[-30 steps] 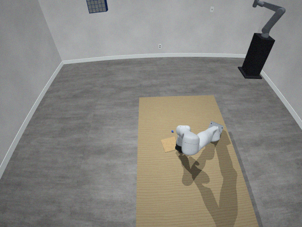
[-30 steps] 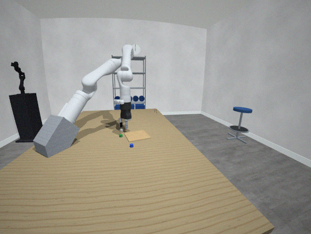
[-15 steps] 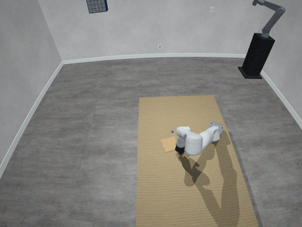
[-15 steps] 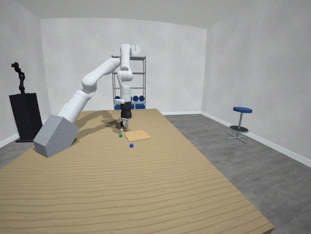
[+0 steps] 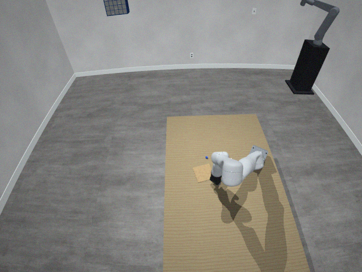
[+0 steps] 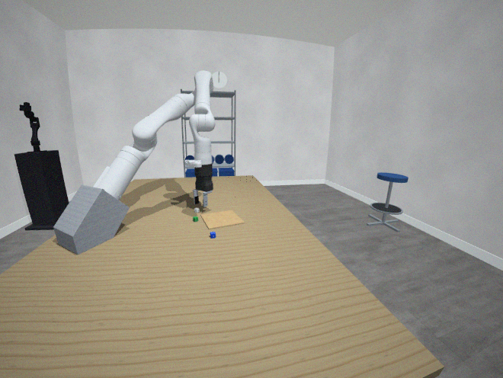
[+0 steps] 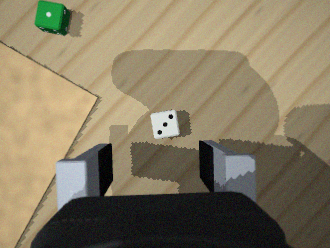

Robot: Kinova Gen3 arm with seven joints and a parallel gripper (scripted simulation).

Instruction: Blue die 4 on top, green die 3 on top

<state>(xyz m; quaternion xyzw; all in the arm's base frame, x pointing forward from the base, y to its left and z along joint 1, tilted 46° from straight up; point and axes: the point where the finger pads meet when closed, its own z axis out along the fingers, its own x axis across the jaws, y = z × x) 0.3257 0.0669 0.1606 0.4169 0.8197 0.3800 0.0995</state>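
Now: hand 2 cm past the white die, 1 cm to the left of it and 4 cm above it. Also, from my hand: green die (2 cm behind, 11 cm to the right, 4 cm below); then tan mat (9 cm ahead, 10 cm to the right, 4 cm below); then blue die (5 cm ahead, 25 cm to the right, 4 cm below).
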